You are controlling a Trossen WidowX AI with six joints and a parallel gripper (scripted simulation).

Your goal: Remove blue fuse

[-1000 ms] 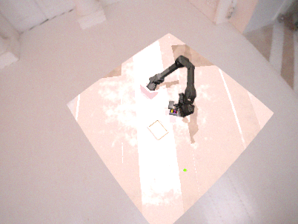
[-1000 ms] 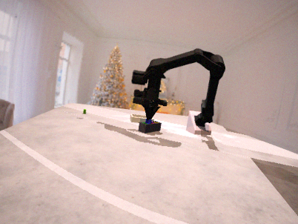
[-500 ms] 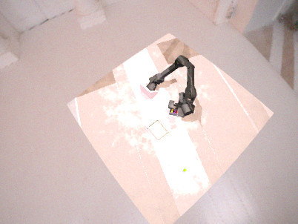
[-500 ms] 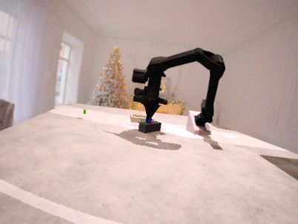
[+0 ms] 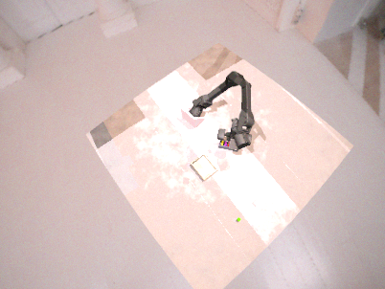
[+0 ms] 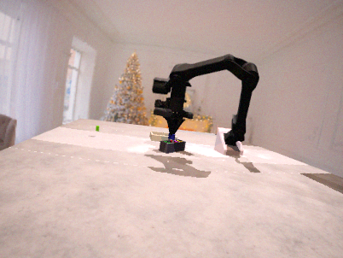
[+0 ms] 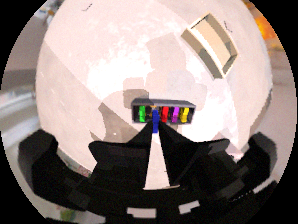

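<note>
The tray is 210 mm to the right of my gripper tip, 60 mm below it and 20 mm behind it. Round my gripper tip: blue fuse (10 mm below).
</note>
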